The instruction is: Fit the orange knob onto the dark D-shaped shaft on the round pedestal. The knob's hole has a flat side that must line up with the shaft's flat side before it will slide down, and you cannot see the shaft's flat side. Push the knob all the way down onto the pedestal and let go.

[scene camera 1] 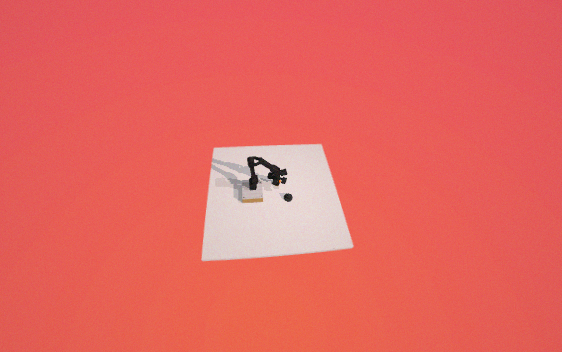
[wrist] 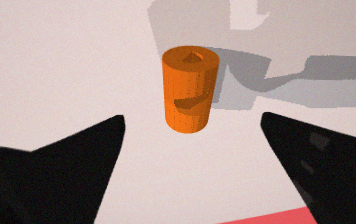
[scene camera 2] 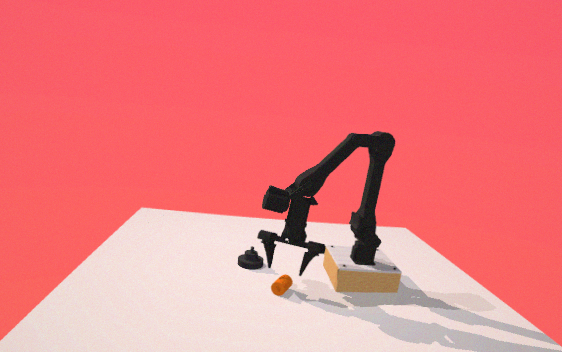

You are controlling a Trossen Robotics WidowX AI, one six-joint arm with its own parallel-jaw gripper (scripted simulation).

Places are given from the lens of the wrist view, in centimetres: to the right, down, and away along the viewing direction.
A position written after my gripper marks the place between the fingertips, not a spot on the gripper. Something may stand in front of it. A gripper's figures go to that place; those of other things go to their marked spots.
my gripper (wrist: 194, 120): 1, 0, 11
orange knob (wrist: 189, 72): 1, -2, 10
